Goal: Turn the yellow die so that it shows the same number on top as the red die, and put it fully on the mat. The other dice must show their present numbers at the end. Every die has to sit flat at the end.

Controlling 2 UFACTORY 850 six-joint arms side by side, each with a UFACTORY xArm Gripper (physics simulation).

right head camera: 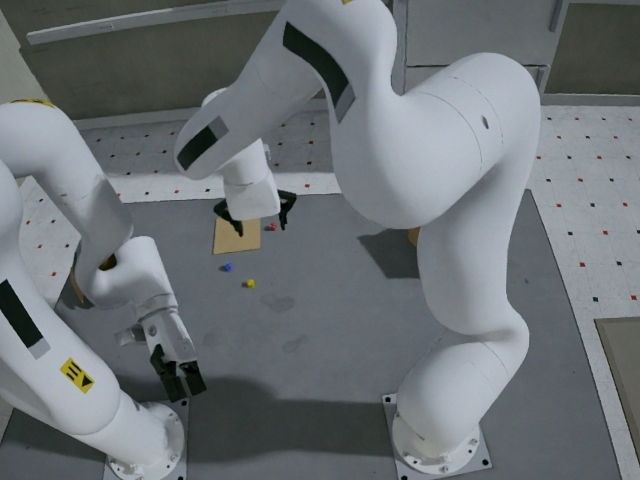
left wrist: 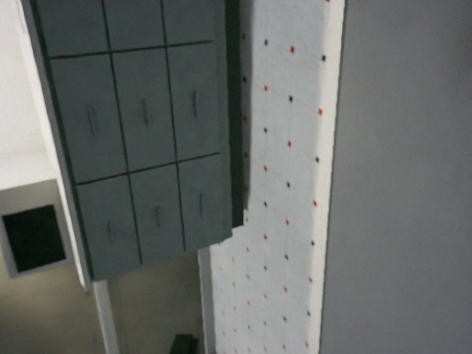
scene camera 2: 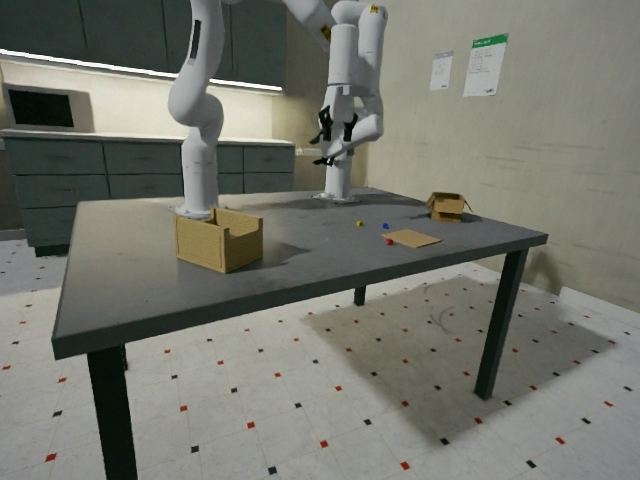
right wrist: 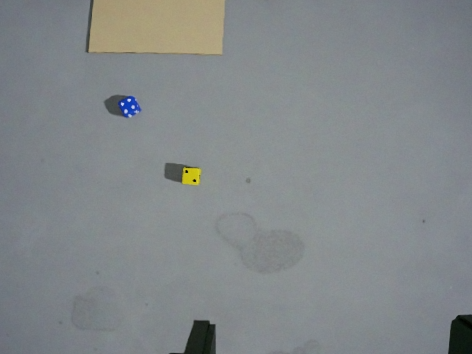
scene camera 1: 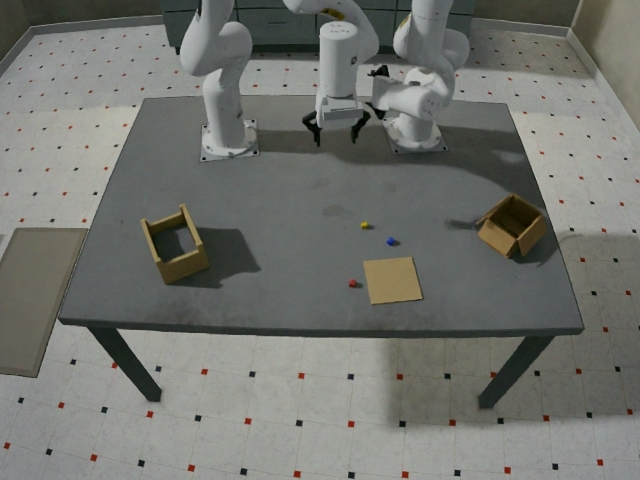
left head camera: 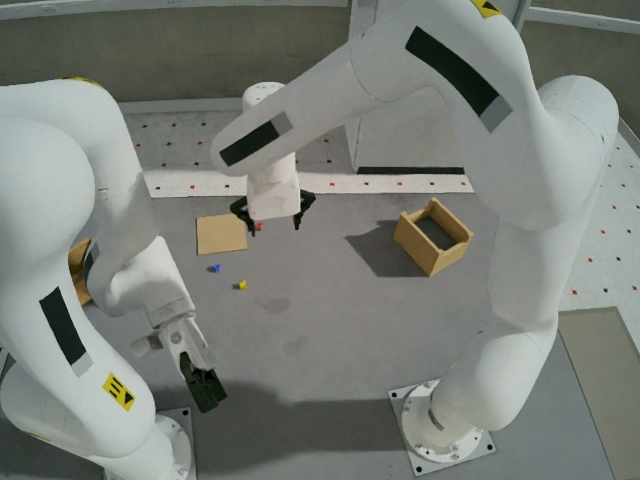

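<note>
The yellow die sits on the table, two pips on top in the right wrist view. The blue die lies between it and the tan mat, seemingly with five on top. The red die is beside the mat; its number is too small to read. My right gripper is open, empty, high above the table. My left gripper is open and empty near its own base.
An open wooden box stands at the right in the left head view. A cardboard box with open flaps stands near the table edge, at the right in both scene views. The grey table carries both arm bases.
</note>
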